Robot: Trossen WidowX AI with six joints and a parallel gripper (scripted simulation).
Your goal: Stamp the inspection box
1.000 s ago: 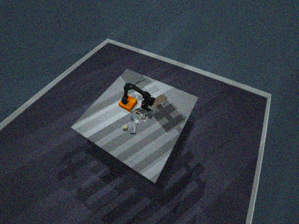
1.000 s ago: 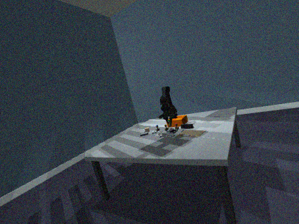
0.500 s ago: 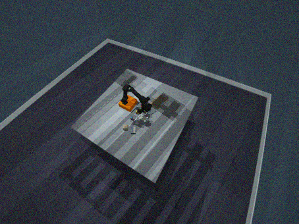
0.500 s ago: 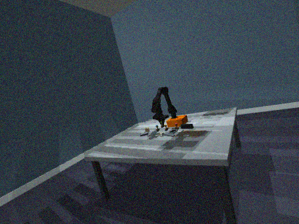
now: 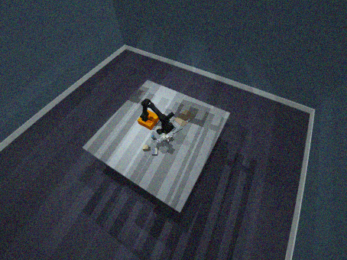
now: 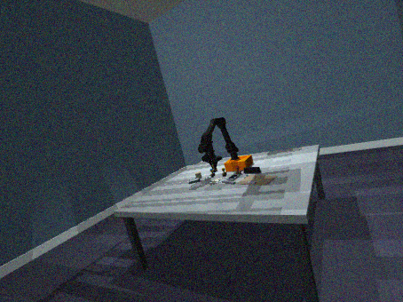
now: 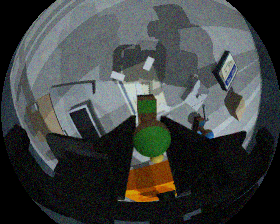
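My gripper tip is 90 mm above the white card and 10 mm short of it. Also, from my gripper tip: dark rectangular pad: 140 mm to the left, 90 mm below, 20 mm behind; green-knob stamp: right at my gripper tip; blue-knob stamp: 110 mm to the right, 100 mm behind, 70 mm below.
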